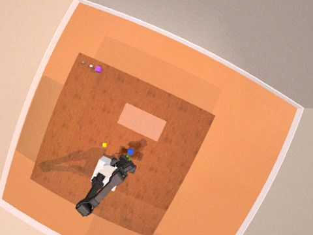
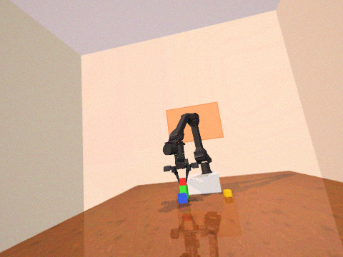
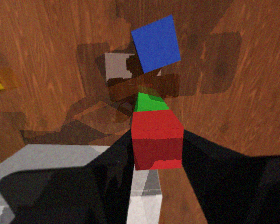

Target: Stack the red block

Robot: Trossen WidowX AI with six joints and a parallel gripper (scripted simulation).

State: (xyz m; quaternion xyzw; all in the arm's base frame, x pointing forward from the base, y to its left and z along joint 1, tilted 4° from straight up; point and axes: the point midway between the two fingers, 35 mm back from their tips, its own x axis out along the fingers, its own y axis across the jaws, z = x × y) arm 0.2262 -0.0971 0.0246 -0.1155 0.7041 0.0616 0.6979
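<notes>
Right now my gripper tip is 10 mm below the red block. From my gripper tip the other things lie so: blue block 70 mm ahead, 10 mm to the left, 50 mm below; yellow block 220 mm to the left, 60 mm below; purple block 490 mm ahead, 610 mm to the left, 50 mm below.
</notes>
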